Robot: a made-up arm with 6 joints. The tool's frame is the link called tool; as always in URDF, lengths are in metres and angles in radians.
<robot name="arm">
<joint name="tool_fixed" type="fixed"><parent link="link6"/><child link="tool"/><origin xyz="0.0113 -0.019 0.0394" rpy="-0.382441 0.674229 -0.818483"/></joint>
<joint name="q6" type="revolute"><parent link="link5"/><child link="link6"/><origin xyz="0.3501 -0.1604 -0.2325" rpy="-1.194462 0.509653 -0.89"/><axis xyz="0 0 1"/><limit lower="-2.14" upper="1.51"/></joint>
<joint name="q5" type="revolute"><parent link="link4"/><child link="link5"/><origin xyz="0.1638 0.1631 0.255" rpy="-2.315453 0.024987 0.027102"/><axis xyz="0 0 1"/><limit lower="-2.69" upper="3.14"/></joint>
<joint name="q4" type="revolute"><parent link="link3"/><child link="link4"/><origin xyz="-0.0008 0.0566 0.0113" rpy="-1.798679 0.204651 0.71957"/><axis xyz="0 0 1"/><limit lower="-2.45" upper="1.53"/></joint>
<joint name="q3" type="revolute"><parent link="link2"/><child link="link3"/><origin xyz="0.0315 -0.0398 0.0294" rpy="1.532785 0 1.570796"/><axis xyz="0 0 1"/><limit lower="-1.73" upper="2"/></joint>
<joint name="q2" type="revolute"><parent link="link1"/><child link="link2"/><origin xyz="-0.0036 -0.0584 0.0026" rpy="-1.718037 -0.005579 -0.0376"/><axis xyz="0 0 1"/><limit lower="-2.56" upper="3.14"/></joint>
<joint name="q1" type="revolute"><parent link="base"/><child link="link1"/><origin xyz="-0.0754 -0.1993 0.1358" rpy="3.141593 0 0"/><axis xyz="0 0 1"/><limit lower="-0.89" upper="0.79"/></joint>
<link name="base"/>
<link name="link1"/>
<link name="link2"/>
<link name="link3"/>
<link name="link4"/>
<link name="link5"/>
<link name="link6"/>
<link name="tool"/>
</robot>
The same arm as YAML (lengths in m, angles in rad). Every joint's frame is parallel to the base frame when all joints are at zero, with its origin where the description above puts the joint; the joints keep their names.
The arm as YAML. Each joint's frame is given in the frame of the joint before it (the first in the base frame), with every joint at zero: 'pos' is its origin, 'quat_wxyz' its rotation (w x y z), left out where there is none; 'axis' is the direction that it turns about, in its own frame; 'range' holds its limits. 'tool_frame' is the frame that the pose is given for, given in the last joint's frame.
length_unit: m
angle_unit: rad
joints:
  - joint: q1
    pos: [-0.0754, -0.1993, 0.1358]
    axis: [0.0, 0.0, -1.0]
    range: [-0.89, 0.79]
  - joint: q2
    pos: [-0.0036, 0.0584, -0.0026]
    axis: [0.038002, -0.98845, 0.146707]
    range: [-2.56, 3.14]
  - joint: q3
    pos: [0.0326, -0.0337, -0.0352]
    axis: [1.0, 0.0, 0.0]
    range: [-1.73, 2.0]
  - joint: q4
    pos: [0.0113, -0.0561, 0.0075]
    axis: [-0.221201, -0.794103, -0.566102]
    range: [-2.45, 1.53]
  - joint: q5
    pos: [-0.2453, -0.2409, -0.0167]
    axis: [-0.543313, 0.775818, 0.320808]
    range: [-2.69, 3.14]
  - joint: q6
    pos: [-0.0817, -0.4174, 0.1464]
    axis: [0.0, 0.0, 1.0]
    range: [-2.14, 1.51]
tool_frame:
  pos: [-0.022, -0.0026, 0.0394]
  quat_wxyz: [0.215807, 0.290454, 0.230782, -0.903218]

